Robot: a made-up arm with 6 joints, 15 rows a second.
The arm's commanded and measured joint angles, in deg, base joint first. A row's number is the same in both.
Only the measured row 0 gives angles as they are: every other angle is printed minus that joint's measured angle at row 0.
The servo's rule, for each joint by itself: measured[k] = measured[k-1] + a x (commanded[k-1-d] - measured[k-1]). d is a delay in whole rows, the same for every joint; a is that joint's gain. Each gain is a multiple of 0.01, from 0.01 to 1. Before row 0 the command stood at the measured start. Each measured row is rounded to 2 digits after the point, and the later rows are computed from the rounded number. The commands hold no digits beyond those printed.
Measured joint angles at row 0:
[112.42 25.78 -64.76 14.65 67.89 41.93]
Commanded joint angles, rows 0 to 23:
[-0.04 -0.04 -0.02 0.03 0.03 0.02]
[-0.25 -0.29 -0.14 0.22 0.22 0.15]
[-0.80 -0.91 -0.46 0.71 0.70 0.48]
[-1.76 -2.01 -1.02 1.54 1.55 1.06]
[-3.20 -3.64 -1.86 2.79 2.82 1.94]
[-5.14 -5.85 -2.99 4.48 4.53 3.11]
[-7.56 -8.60 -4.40 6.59 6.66 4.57]
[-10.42 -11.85 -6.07 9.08 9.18 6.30]
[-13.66 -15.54 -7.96 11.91 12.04 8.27]
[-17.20 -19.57 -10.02 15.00 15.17 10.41]
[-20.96 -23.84 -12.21 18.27 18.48 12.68]
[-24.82 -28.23 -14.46 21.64 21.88 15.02]
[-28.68 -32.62 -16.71 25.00 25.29 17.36]
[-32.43 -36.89 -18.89 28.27 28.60 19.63]
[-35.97 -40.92 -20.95 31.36 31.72 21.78]
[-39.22 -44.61 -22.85 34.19 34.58 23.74]
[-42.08 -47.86 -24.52 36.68 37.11 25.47]
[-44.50 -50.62 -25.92 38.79 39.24 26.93]
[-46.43 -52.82 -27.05 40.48 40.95 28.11]
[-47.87 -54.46 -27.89 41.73 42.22 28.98]
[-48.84 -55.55 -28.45 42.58 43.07 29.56]
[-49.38 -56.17 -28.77 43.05 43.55 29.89]
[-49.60 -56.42 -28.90 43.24 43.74 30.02]
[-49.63 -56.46 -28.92 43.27 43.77 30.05]
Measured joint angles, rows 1 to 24:
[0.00 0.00 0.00 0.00 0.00 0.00]
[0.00 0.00 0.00 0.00 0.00 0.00]
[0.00 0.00 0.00 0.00 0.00 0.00]
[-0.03 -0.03 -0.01 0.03 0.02 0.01]
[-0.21 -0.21 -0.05 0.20 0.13 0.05]
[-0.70 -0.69 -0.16 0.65 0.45 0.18]
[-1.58 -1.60 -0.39 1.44 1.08 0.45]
[-2.92 -3.01 -0.79 2.64 2.07 0.91]
[-4.76 -4.97 -1.38 4.28 3.47 1.59]
[-7.08 -7.47 -2.20 6.34 5.29 2.51]
[-9.85 -10.49 -3.24 8.78 7.51 3.68]
[-13.01 -13.97 -4.51 11.57 10.09 5.10]
[-16.49 -17.83 -6.00 14.62 12.99 6.75]
[-20.20 -21.98 -7.68 17.87 16.12 8.59]
[-24.03 -26.29 -9.51 21.23 19.40 10.58]
[-27.89 -30.66 -11.45 24.59 22.76 12.68]
[-31.66 -34.96 -13.46 27.87 26.09 14.83]
[-35.24 -39.07 -15.48 30.98 29.30 16.98]
[-38.54 -42.89 -17.47 33.84 32.31 19.08]
[-41.48 -46.32 -19.37 36.37 35.05 21.06]
[-43.99 -49.29 -21.14 38.52 37.44 22.88]
[-46.02 -51.73 -22.74 40.26 39.44 24.50]
[-47.56 -53.61 -24.13 41.57 41.02 25.89]
[-48.62 -54.95 -25.30 42.47 42.19 27.03]
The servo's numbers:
d 3
a 0.83 0.69 0.27 0.89 0.57 0.31

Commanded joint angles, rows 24 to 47:
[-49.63 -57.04 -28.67 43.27 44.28 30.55]
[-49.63 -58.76 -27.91 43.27 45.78 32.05]
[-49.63 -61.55 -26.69 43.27 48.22 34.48]
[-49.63 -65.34 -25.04 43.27 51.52 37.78]
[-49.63 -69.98 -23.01 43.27 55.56 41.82]
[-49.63 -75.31 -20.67 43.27 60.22 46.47]
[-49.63 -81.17 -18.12 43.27 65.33 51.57]
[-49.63 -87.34 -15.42 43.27 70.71 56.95]
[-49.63 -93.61 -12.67 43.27 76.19 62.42]
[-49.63 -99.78 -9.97 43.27 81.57 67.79]
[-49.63 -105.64 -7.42 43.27 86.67 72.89]
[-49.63 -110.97 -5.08 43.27 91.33 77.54]
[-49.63 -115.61 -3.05 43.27 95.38 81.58]
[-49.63 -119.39 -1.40 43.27 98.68 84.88]
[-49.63 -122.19 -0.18 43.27 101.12 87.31]
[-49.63 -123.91 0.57 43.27 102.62 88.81]
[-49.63 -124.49 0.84 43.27 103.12 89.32]
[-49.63 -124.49 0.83 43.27 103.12 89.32]
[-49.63 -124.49 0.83 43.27 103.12 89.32]
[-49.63 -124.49 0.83 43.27 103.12 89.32]
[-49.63 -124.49 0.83 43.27 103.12 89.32]
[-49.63 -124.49 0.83 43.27 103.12 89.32]
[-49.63 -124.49 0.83 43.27 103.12 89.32]
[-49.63 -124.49 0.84 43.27 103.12 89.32]
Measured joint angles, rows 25 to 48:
[-49.25 -55.79 -26.24 42.99 42.97 27.92]
[-49.54 -56.22 -26.96 43.21 43.41 28.57]
[-49.61 -56.39 -27.49 43.26 43.62 29.03]
[-49.63 -56.84 -27.81 43.27 44.00 29.50]
[-49.63 -58.16 -27.84 43.27 45.01 30.29]
[-49.63 -60.50 -27.53 43.27 46.84 31.59]
[-49.63 -63.84 -26.86 43.27 49.51 33.51]
[-49.63 -68.08 -25.82 43.27 52.96 36.09]
[-49.63 -73.07 -24.43 43.27 57.10 39.31]
[-49.63 -78.66 -22.73 43.27 61.79 43.11]
[-49.63 -84.65 -20.76 43.27 66.87 47.40]
[-49.63 -90.83 -18.58 43.27 72.18 52.06]
[-49.63 -97.01 -16.26 43.27 77.53 56.94]
[-49.63 -102.96 -13.87 43.27 82.74 61.88]
[-49.63 -108.49 -11.50 43.27 87.64 66.73]
[-49.63 -113.40 -9.22 43.27 92.05 71.33]
[-49.63 -117.53 -7.11 43.27 95.83 75.53]
[-49.63 -120.75 -5.24 43.27 98.85 79.18]
[-49.63 -122.93 -3.67 43.27 101.00 82.17]
[-49.63 -124.01 -2.45 43.27 102.21 84.39]
[-49.63 -124.34 -1.56 43.27 102.73 85.92]
[-49.63 -124.44 -0.91 43.27 102.95 86.97]
[-49.63 -124.47 -0.44 43.27 103.05 87.70]
[-49.63 -124.48 -0.10 43.27 103.09 88.20]

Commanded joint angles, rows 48 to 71:
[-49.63 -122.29 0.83 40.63 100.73 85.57]
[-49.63 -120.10 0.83 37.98 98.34 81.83]
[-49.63 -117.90 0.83 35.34 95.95 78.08]
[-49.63 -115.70 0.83 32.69 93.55 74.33]
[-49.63 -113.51 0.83 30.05 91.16 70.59]
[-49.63 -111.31 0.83 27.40 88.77 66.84]
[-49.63 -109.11 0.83 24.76 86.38 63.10]
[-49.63 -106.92 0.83 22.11 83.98 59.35]
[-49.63 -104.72 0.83 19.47 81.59 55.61]
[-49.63 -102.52 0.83 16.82 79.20 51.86]
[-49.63 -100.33 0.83 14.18 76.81 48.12]
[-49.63 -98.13 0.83 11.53 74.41 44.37]
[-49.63 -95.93 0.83 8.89 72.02 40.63]
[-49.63 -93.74 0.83 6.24 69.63 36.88]
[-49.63 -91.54 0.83 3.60 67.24 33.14]
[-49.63 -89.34 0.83 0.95 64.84 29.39]
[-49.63 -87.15 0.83 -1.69 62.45 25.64]
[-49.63 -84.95 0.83 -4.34 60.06 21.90]
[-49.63 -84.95 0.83 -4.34 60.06 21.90]
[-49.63 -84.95 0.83 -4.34 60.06 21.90]
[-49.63 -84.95 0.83 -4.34 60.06 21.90]
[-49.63 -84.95 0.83 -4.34 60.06 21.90]
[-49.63 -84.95 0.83 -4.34 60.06 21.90]
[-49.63 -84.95 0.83 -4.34 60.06 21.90]
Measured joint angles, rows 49 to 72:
[-49.63 -124.49 0.15 43.27 103.11 88.55]
[-49.63 -124.49 0.33 43.27 103.12 88.79]
[-49.63 -124.49 0.47 43.27 103.12 88.95]
[-49.63 -122.97 0.57 40.92 101.76 87.90]
[-49.63 -120.99 0.64 38.30 99.81 86.02]
[-49.63 -118.86 0.69 35.67 97.61 83.56]
[-49.63 -116.68 0.73 33.02 95.30 80.70]
[-49.63 -114.49 0.76 30.38 92.94 77.57]
[-49.63 -112.30 0.78 27.73 90.56 74.24]
[-49.63 -110.10 0.79 25.09 88.18 70.79]
[-49.63 -107.91 0.80 22.44 85.79 67.24]
[-49.63 -105.71 0.81 19.80 83.40 63.63]
[-49.63 -103.51 0.82 17.15 81.01 59.98]
[-49.63 -101.32 0.82 14.51 78.62 56.30]
[-49.63 -99.12 0.82 11.86 76.22 52.60]
[-49.63 -96.92 0.82 9.22 73.83 48.89]
[-49.63 -94.73 0.82 6.57 71.44 45.17]
[-49.63 -92.53 0.82 3.93 69.05 41.44]
[-49.63 -90.33 0.82 1.28 66.65 37.70]
[-49.63 -88.14 0.82 -1.36 64.26 33.96]
[-49.63 -85.94 0.82 -4.01 61.87 30.22]
[-49.63 -85.26 0.82 -4.30 60.84 27.64]
[-49.63 -85.05 0.82 -4.34 60.40 25.86]
[-49.63 -84.98 0.82 -4.34 60.21 24.63]

